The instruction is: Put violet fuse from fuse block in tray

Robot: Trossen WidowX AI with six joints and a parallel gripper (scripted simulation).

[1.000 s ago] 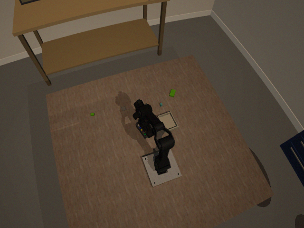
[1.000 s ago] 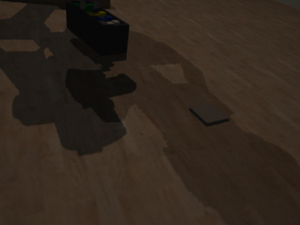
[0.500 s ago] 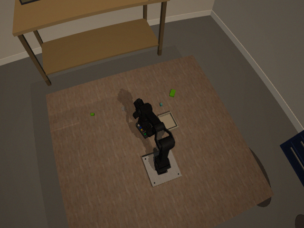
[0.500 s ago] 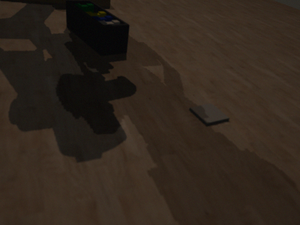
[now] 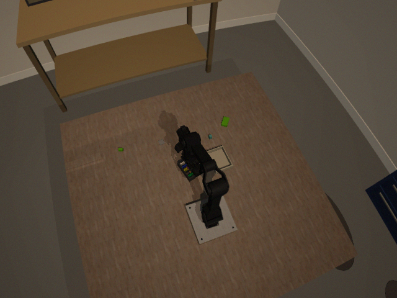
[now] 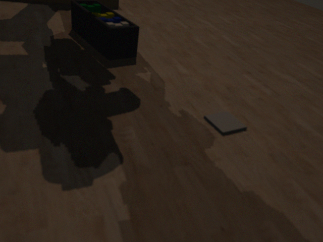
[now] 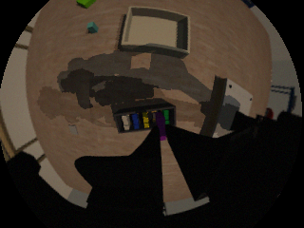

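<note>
The beige tray lies 20 mm ahead of my gripper tip, 170 mm to the right of it and 90 mm below it. Round my gripper tip: violet fuse 10 mm below; small grey plate 230 mm ahead, 100 mm to the left, 90 mm below.
</note>
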